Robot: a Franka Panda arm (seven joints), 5 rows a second.
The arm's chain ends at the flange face. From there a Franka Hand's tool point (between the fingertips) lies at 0.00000 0.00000 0.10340 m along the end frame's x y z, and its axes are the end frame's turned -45 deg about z.
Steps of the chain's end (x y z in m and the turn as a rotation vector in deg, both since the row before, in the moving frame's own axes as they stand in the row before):
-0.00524, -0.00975, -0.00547, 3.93, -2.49, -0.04
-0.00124, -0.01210, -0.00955, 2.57, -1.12, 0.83
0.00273, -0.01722, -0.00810, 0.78, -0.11, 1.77
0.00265, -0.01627, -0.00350, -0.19, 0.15, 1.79
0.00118, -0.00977, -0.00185, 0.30, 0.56, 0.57
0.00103, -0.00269, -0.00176, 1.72, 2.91, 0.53
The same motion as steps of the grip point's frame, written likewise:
0.00502, -0.01878, -0.00581, 4.54, 1.02, -0.04
0.00956, -0.01413, -0.00967, 2.61, 1.03, 0.83
0.01498, -0.01137, -0.00811, 0.63, 0.47, 1.77
0.01332, -0.00920, -0.00350, -0.24, -0.03, 1.79
0.00884, -0.00574, -0.00186, -0.18, 0.61, 0.57
0.00853, 0.00037, -0.00194, -0.84, 3.27, 0.53

